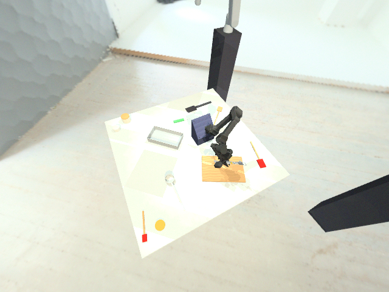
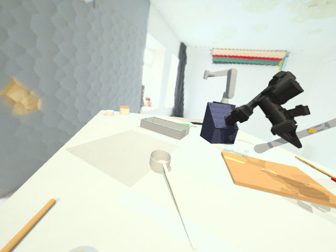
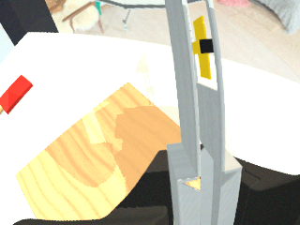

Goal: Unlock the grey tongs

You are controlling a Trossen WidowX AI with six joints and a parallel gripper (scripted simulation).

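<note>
Right now the wooden board is 1 cm behind my gripper tip, 5 cm to the right of it and 15 cm below it. From my gripper tip the other things lie so: black spatula (19 cm behind, 83 cm to the right, 15 cm below); then roasting tin (30 cm ahead, 57 cm to the right, 13 cm below); then yellow lock piece (1 cm to the left, 6 cm above).
</note>
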